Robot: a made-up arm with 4 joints.
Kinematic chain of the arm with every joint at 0, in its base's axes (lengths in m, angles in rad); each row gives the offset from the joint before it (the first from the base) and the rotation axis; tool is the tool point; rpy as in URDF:
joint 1: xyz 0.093 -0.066 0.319 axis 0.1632 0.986 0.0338
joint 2: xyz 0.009 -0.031 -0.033 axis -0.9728 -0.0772 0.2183
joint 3: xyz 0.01 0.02 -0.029 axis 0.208 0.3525 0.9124
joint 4: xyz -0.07 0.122 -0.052 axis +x
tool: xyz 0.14 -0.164 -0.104 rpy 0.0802 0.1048 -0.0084
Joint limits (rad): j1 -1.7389..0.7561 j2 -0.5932..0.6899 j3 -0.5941..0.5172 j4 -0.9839..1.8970
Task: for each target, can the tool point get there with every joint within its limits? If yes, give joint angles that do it. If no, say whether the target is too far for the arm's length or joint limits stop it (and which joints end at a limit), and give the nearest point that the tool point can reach.
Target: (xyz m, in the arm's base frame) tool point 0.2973 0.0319 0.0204
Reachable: yes | joints -0.5200 0.3893 0.1626 1.5910
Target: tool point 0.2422 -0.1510 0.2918
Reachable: yes | joints -0.6665 0.1608 0.2554 -0.5435
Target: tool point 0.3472 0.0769 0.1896
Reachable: yes | joints -0.8725 -0.3164 0.1207 0.9072
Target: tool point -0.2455 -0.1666 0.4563
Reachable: no: joint limits stop it (at a limit: joint 1, joint 2) | nearest point 0.0608 -0.1274 0.3775 | short by 0.319 m
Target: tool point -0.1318 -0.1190 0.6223
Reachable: no: joint limits stop it (at a limit: joint 1, joint 2) | nearest point 0.0832 -0.1177 0.4194 | short by 0.296 m
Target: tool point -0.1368 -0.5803 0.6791
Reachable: no: too far | nearest point 0.1552 -0.2486 0.4700 | short by 0.489 m
